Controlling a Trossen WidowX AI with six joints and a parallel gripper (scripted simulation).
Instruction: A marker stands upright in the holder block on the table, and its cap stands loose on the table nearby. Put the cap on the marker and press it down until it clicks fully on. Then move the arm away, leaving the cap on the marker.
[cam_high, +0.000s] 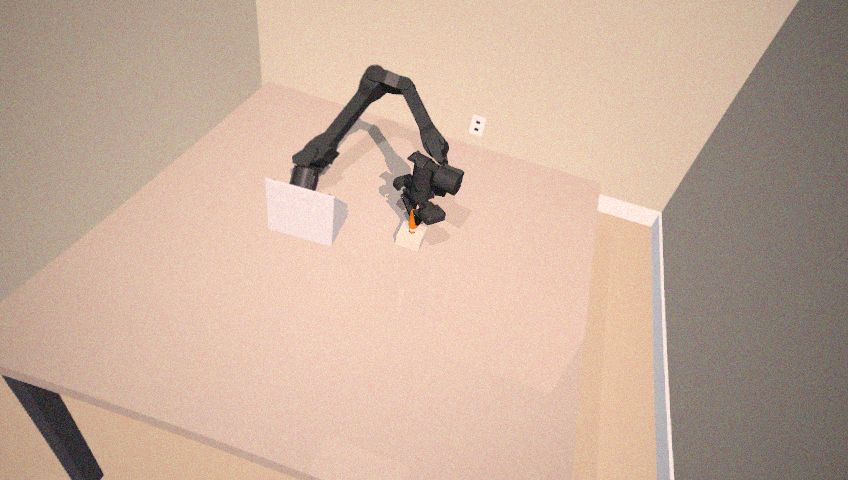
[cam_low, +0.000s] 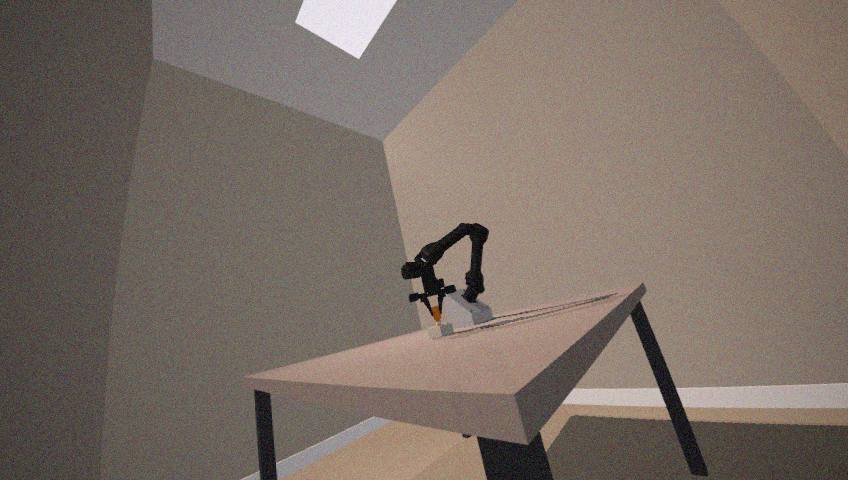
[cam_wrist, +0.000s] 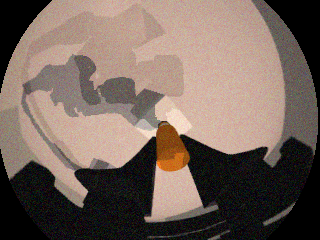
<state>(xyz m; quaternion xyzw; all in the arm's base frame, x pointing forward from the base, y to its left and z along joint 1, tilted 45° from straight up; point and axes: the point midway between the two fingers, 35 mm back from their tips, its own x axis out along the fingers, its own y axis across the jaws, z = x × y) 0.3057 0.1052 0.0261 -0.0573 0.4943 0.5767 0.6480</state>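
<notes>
Right now my gripper tip is 1 cm below the orange cap. Round my gripper tip: holder block: 6 cm below.
</notes>
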